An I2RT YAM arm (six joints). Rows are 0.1 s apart.
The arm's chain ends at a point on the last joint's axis. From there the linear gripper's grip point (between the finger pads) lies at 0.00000 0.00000 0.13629 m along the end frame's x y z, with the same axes.
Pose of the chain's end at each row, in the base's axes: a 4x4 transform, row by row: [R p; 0 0 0 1], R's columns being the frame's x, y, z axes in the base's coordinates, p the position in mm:
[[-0.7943, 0.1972, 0.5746, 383.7], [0.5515, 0.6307, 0.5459, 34.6], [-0.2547, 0.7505, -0.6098, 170.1], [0, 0, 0, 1]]
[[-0.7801, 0.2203, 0.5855, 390.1], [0.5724, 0.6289, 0.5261, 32.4], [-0.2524, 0.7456, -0.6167, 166.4], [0, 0, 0, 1]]
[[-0.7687, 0.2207, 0.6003, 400.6], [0.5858, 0.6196, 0.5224, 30.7], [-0.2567, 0.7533, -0.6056, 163.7], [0, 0, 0, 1]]
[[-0.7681, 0.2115, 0.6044, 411.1], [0.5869, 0.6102, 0.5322, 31.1], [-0.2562, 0.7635, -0.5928, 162.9], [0, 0, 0, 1]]
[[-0.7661, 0.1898, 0.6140, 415.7], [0.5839, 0.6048, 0.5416, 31.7], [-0.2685, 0.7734, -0.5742, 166.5], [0, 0, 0, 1]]
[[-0.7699, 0.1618, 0.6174, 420.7], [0.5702, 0.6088, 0.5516, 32.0], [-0.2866, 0.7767, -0.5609, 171.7], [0, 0, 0, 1]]
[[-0.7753, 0.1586, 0.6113, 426.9], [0.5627, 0.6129, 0.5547, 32.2], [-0.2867, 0.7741, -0.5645, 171.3], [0, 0, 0, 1]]
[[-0.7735, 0.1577, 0.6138, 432.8], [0.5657, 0.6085, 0.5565, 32.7], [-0.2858, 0.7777, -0.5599, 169.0], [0, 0, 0, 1]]
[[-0.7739, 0.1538, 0.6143, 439.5], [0.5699, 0.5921, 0.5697, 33.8], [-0.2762, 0.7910, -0.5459, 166.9], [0, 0, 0, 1]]
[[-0.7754, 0.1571, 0.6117, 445.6], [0.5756, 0.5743, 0.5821, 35.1], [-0.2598, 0.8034, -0.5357, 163.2], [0, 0, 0, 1]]
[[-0.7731, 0.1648, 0.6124, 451.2], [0.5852, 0.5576, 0.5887, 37.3], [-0.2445, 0.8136, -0.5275, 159.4], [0, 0, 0, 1]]
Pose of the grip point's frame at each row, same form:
[[-0.7943, 0.1972, 0.5746, 462.0], [0.5515, 0.6307, 0.5459, 109.0], [-0.2547, 0.7505, -0.6098, 87.0], [0, 0, 0, 1]]
[[-0.7801, 0.2203, 0.5855, 469.9], [0.5724, 0.6289, 0.5261, 104.1], [-0.2524, 0.7456, -0.6167, 82.3], [0, 0, 0, 1]]
[[-0.7687, 0.2207, 0.6003, 482.4], [0.5858, 0.6196, 0.5224, 101.9], [-0.2567, 0.7533, -0.6056, 81.2], [0, 0, 0, 1]]
[[-0.7681, 0.2115, 0.6044, 493.5], [0.5869, 0.6102, 0.5322, 103.6], [-0.2562, 0.7635, -0.5928, 82.1], [0, 0, 0, 1]]
[[-0.7661, 0.1898, 0.6140, 499.4], [0.5839, 0.6048, 0.5416, 105.5], [-0.2685, 0.7734, -0.5742, 88.2], [0, 0, 0, 1]]
[[-0.7699, 0.1618, 0.6174, 504.8], [0.5702, 0.6088, 0.5516, 107.2], [-0.2866, 0.7767, -0.5609, 95.3], [0, 0, 0, 1]]
[[-0.7753, 0.1586, 0.6113, 510.2], [0.5627, 0.6129, 0.5547, 107.8], [-0.2867, 0.7741, -0.5645, 94.4], [0, 0, 0, 1]]
[[-0.7735, 0.1577, 0.6138, 516.5], [0.5657, 0.6085, 0.5565, 108.5], [-0.2858, 0.7777, -0.5599, 92.7], [0, 0, 0, 1]]
[[-0.7739, 0.1538, 0.6143, 523.2], [0.5699, 0.5921, 0.5697, 111.4], [-0.2762, 0.7910, -0.5459, 92.5], [0, 0, 0, 1]]
[[-0.7754, 0.1571, 0.6117, 529.0], [0.5756, 0.5743, 0.5821, 114.4], [-0.2598, 0.8034, -0.5357, 90.2], [0, 0, 0, 1]]
[[-0.7731, 0.1648, 0.6124, 534.7], [0.5852, 0.5576, 0.5887, 117.5], [-0.2445, 0.8136, -0.5275, 87.5], [0, 0, 0, 1]]

